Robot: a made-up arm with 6 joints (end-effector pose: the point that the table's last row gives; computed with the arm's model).
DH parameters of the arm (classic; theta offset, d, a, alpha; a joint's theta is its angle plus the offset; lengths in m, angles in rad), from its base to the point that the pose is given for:
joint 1: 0 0.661 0.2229 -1.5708
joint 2: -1.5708 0 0.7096 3.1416
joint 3: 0 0 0.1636 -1.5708
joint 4: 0 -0.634 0 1.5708
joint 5: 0 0 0 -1.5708
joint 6: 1.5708 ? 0 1.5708
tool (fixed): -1.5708 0 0 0
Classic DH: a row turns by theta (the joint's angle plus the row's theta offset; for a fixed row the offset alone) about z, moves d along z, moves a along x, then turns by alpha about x.
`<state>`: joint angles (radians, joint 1 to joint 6).
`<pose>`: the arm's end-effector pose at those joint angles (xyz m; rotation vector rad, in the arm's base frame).
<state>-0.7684 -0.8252 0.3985 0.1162 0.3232 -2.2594</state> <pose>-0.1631 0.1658 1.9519 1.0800 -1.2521 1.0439</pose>
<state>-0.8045 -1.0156 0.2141 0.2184 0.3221 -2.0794</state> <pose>-0.2128 0.2367 1.8446 0.8303 -1.3318 0.8148</pose>
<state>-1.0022 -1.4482 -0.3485 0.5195 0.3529 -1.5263</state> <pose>-0.1465 0.2795 1.5404 0.0702 -1.3391 -0.0012</pose>
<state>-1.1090 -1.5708 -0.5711 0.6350 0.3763 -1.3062</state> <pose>-0.0768 0.2316 1.4315 -0.2238 -1.2160 -0.3322</pose>
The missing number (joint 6, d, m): -0.1578
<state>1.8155 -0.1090 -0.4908 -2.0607 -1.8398 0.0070</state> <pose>-0.3199 0.7269 1.3640 -0.0829 -2.0765 -1.4118</pose>
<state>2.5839 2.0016 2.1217 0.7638 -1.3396 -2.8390</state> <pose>-1.2391 0.8981 0.4973 0.8063 1.4486 0.4986</pose>
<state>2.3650 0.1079 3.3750 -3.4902 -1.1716 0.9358</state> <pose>0.2866 -0.2119 0.9815 -0.0366 1.1376 0.0613</pose>
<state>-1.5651 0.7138 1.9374 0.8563 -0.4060 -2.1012</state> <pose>-0.0423 -0.8373 1.9716 0.2372 -1.6895 -0.8183</pose>
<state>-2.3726 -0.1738 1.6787 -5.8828 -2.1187 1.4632</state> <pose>0.0290 0.1012 1.8790 -0.0508 1.7137 -2.0129</pose>
